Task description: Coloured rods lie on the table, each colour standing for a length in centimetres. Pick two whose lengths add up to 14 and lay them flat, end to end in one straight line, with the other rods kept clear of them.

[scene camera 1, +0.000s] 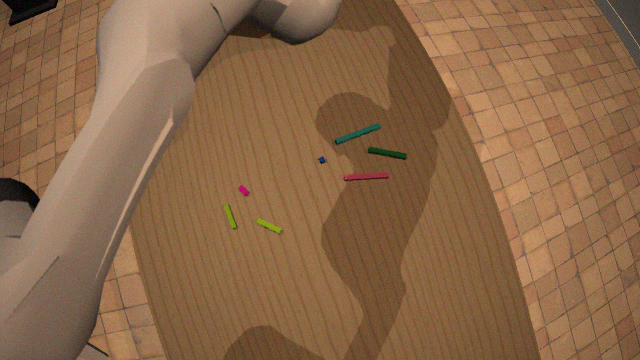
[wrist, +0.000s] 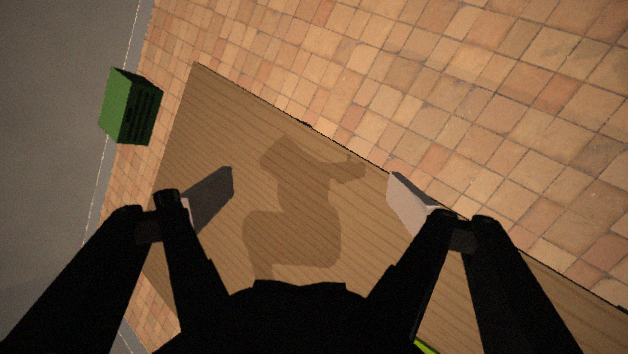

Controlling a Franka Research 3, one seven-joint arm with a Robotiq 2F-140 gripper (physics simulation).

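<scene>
In the scene view, a teal rod [scene camera 1: 357,134], a dark green rod [scene camera 1: 387,153] and a red-pink rod [scene camera 1: 366,177] lie apart, right of the table's middle. A small blue piece [scene camera 1: 321,160] lies left of them. A short magenta rod [scene camera 1: 244,190] lies further left, above two yellow-green rods, one steep [scene camera 1: 230,216] and one slanting [scene camera 1: 270,226]. No two rods touch. My gripper [wrist: 310,183] is wide open and empty above the table in the wrist view; its fingers do not show in the scene view. Part of a yellow-green rod [wrist: 425,346] shows at the wrist view's bottom edge.
The wooden table [scene camera 1: 300,280] [wrist: 215,130] has its edge and a corner in the wrist view, with tiled floor beyond. My arm [scene camera 1: 145,100] spans the scene view's upper left, and its shadow falls across the right-hand rods. A green box [wrist: 131,107] shows beyond the table's far end.
</scene>
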